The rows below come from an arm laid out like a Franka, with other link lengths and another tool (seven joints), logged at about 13 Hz.
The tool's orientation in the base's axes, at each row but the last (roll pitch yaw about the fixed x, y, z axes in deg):
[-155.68 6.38 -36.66]
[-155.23 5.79 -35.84]
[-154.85 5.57 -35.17]
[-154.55 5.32 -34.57]
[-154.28 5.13 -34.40]
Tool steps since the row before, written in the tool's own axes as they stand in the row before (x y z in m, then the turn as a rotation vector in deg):
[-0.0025 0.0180 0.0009 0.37 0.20 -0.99]
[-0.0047 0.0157 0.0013 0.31 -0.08 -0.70]
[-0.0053 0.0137 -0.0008 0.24 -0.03 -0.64]
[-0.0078 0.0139 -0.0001 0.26 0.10 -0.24]
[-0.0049 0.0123 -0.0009 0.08 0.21 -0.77]
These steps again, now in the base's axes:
[-0.0123 -0.0108 -0.0079 0.02 -0.75 0.77]
[-0.0125 -0.0079 -0.0072 0.18 -0.40 0.63]
[-0.0121 -0.0071 -0.0046 0.10 -0.37 0.57]
[-0.0140 -0.0057 -0.0051 0.12 -0.32 0.15]
[-0.0108 -0.0065 -0.0041 -0.19 -0.51 0.59]

